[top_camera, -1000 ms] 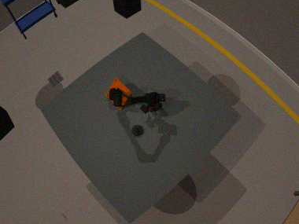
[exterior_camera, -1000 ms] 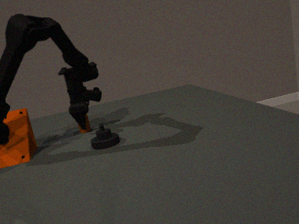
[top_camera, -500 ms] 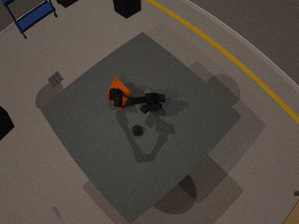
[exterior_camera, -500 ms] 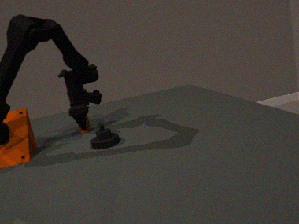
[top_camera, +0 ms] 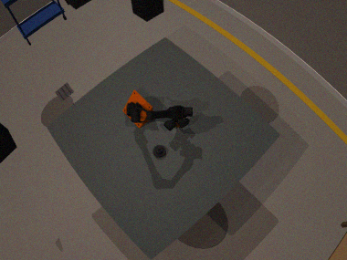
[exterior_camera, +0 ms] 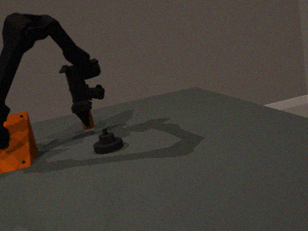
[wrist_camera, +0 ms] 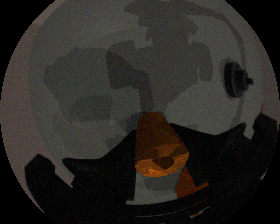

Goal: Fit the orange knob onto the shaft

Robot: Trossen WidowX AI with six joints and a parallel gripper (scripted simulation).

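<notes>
Now: the dark pedestal 5 cm ahead of my gripper tip and 22 cm to the right of it. Round my gripper tip: knob 2 cm above.
</notes>
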